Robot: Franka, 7 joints.
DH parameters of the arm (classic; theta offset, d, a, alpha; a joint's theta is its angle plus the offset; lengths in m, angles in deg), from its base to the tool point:
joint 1: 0 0.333 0 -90
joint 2: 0 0 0 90
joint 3: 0 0.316 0.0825 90
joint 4: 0 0 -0.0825 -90
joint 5: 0 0.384 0 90
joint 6: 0 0 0.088 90
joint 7: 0 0.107 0 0
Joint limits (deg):
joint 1: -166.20..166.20
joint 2: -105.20..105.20
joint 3: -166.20..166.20
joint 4: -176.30..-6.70
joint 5: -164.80..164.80
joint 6: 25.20..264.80
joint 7: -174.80..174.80
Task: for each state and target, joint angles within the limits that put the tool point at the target. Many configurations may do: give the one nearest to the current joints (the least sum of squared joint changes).
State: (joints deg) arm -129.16 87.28 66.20 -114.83 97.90 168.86 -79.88
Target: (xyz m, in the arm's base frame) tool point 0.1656 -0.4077 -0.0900
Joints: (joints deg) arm -132.82 90.76 50.52 -112.44 97.26 171.77 -79.88
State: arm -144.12 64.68 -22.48 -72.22 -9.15 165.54 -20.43
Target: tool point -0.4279 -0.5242 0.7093
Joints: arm -124.49 14.86 -7.38 -82.42 -12.20 173.48 -20.43
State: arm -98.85 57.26 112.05 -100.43 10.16 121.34 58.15
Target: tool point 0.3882 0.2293 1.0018
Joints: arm -78.32 12.65 124.13 -63.93 10.11 140.97 58.15
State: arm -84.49 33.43 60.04 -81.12 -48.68 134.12 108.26
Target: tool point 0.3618 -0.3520 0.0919
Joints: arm -89.61 46.91 44.02 -121.15 -46.72 121.94 108.26
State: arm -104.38 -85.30 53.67 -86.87 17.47 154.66 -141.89
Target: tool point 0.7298 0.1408 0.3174
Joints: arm -116.51 -104.86 81.08 -88.40 16.23 152.54 -141.89
